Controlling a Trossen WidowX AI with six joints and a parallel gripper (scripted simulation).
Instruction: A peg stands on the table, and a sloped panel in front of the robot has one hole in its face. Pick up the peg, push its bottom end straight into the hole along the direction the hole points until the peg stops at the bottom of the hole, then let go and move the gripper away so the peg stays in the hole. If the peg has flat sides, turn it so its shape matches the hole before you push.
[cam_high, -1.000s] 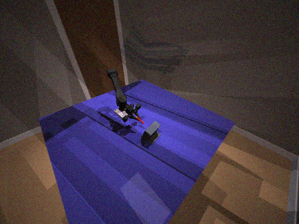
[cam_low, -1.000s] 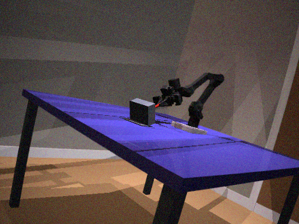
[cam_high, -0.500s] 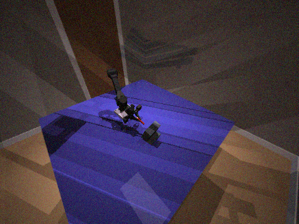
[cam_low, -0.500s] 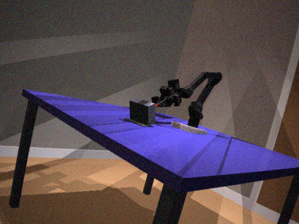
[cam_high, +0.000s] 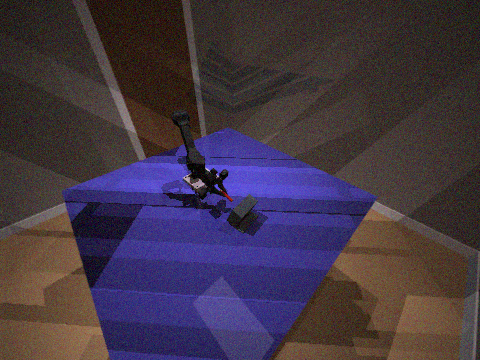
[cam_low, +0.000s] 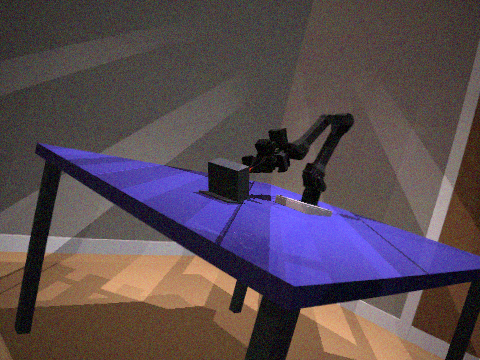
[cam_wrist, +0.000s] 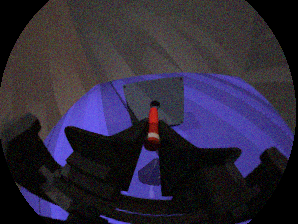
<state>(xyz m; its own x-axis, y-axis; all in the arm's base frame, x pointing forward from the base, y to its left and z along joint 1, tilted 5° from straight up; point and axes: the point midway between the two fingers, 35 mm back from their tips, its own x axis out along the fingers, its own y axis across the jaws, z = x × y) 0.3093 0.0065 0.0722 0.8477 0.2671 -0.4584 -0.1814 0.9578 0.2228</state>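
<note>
Now: gripper tip 90 mm short of the dark sloped panel, 30 mm to the right of it and 40 mm above it. Round my gripper tip: red peg (10 mm behind, 10 mm above).
</note>
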